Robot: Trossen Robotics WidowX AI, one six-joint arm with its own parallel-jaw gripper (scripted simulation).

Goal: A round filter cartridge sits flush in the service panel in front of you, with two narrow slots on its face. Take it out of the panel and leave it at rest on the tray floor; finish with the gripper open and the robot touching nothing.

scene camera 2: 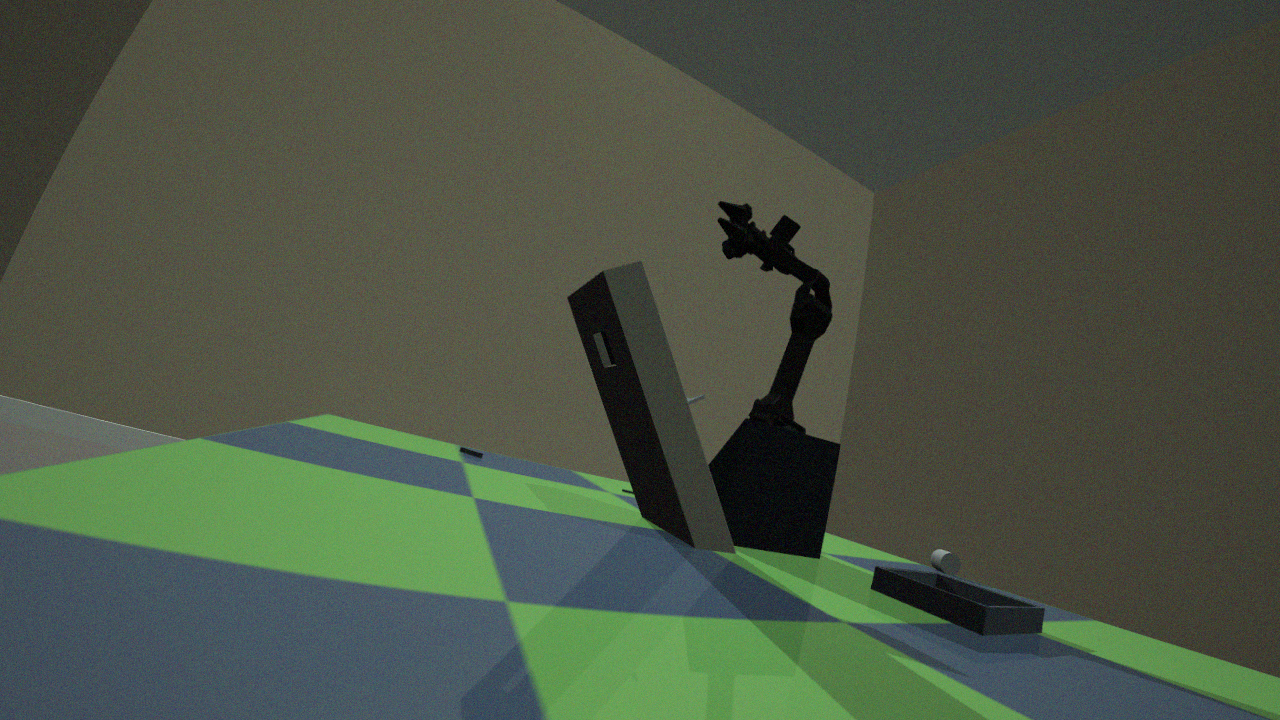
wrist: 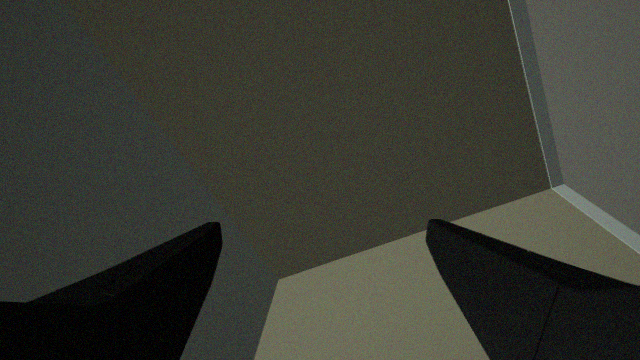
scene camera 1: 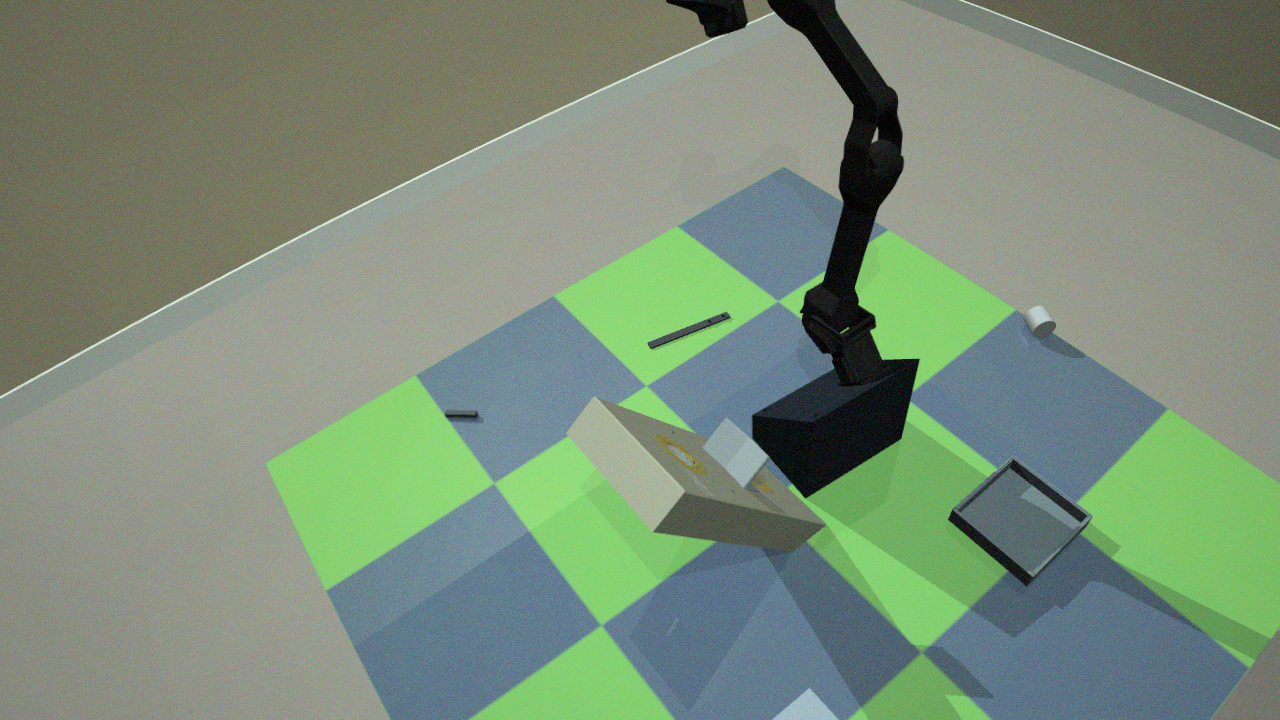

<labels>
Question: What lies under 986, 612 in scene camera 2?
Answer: A dark tray.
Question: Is my gripper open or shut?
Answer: Open.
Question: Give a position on a beige service panel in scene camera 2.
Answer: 615, 312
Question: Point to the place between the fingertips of my gripper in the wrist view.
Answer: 326, 231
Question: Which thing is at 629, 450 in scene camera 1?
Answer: A beige service panel.
</labels>
